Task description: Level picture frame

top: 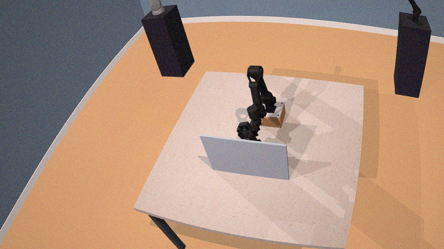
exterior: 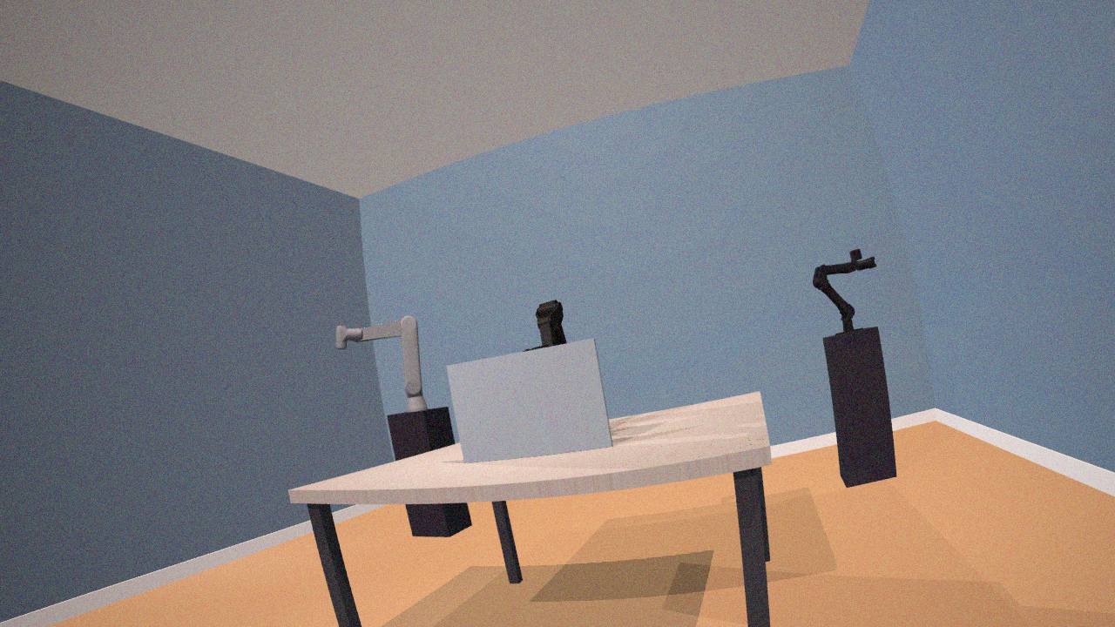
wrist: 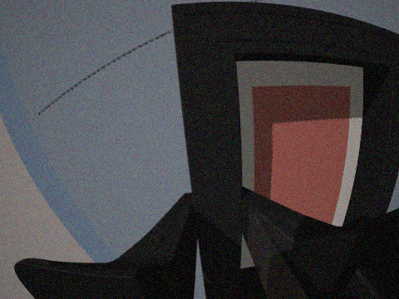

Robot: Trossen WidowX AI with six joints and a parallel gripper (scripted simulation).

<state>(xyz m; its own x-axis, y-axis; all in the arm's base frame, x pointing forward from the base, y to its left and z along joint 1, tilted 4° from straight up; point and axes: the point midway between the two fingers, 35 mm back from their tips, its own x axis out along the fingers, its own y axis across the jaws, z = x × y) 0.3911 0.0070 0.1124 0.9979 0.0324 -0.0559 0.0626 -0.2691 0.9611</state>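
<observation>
Now: the picture frame 50 mm below my gripper tip and 20 mm to the left of it. From my gripper tip the other things lie so: grey wall panel: 70 mm below, 20 mm ahead.
</observation>
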